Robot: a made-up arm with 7 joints. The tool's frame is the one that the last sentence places. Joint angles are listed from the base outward.
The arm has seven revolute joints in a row. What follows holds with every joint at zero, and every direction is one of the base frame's.
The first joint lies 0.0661 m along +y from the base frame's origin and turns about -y.
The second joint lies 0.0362 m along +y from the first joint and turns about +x.
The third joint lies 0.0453 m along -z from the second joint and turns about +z.
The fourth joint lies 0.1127 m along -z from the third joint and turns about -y.
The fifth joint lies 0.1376 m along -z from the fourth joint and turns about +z.
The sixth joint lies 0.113 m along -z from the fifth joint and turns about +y.
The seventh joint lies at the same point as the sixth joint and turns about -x.
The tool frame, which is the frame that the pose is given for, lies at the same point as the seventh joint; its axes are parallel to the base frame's.
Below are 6 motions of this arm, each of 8 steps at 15 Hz.
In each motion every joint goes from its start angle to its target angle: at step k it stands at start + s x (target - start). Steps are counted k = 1, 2, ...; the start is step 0. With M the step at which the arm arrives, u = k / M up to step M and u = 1 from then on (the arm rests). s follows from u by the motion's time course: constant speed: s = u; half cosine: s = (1 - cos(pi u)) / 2; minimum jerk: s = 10 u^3 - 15 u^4 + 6 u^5.
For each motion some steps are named. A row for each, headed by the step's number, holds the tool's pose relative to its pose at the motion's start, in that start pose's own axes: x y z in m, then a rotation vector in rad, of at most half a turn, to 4 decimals.
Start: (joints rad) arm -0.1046 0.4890 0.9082 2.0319 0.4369 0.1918 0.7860
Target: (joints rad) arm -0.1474 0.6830 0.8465 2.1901 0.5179 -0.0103 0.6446
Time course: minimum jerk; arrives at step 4
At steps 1, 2, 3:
1: 0.0056 -0.0022 -0.0033 -0.0106 -0.0253 -0.0336
2: 0.0261 -0.0131 -0.0151 -0.0561 -0.1280 -0.1516
3: 0.0446 -0.0271 -0.0256 -0.1096 -0.2391 -0.2511

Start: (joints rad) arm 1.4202 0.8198 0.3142 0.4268 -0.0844 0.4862 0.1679
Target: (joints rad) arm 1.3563 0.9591 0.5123 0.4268 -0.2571 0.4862 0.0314
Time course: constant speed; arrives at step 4
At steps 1, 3, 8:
1: -0.0011 0.0177 0.0028 0.0883 0.0034 0.0021
3: -0.0030 0.0524 0.0109 0.2644 0.0102 0.0049
8: -0.0037 0.0692 0.0162 0.3521 0.0134 0.0057

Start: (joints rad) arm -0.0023 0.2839 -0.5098 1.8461 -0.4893 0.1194 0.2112
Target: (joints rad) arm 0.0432 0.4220 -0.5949 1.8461 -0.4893 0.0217 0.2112
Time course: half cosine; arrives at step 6
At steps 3, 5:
3: -0.0024 -0.0038 0.0015 -0.0489 -0.0449 -0.0742
5: -0.0053 -0.0070 0.0034 -0.0938 -0.0811 -0.1355

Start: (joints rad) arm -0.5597 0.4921 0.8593 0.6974 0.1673 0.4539 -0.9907
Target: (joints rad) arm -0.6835 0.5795 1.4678 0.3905 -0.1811 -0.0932 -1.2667
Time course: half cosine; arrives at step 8
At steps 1, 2, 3, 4, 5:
1: -0.0019 0.0024 -0.0052 0.0280 0.0000 0.0142
2: -0.0078 0.0093 -0.0193 0.1066 -0.0002 0.0532
3: -0.0176 0.0198 -0.0386 0.2208 -0.0010 0.1076
4: -0.0304 0.0323 -0.0586 0.3496 -0.0023 0.1670
5: -0.0442 0.0443 -0.0754 0.4712 -0.0038 0.2227

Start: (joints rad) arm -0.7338 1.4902 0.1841 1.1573 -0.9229 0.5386 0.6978
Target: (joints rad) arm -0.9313 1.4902 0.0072 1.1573 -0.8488 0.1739 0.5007
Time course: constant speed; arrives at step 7
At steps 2, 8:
2: 0.0146 -0.0194 -0.0020 0.0107 -0.1093 -0.1495
8: 0.0422 -0.0738 -0.0036 0.0012 -0.4216 -0.4754

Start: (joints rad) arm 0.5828 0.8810 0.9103 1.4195 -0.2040 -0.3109 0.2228
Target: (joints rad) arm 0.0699 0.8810 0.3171 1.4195 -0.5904 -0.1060 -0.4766
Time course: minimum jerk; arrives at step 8
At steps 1, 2, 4, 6, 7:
1: -0.0001 -0.0033 -0.0001 -0.0073 0.0049 -0.0065
2: -0.0007 -0.0213 0.0001 -0.0468 0.0291 -0.0434
4: -0.0065 -0.1025 0.0249 -0.2198 0.0837 -0.2319
6: -0.0139 -0.1701 0.0864 -0.3859 0.0358 -0.4167
7: -0.0152 -0.1816 0.1042 -0.4218 0.0114 -0.4513

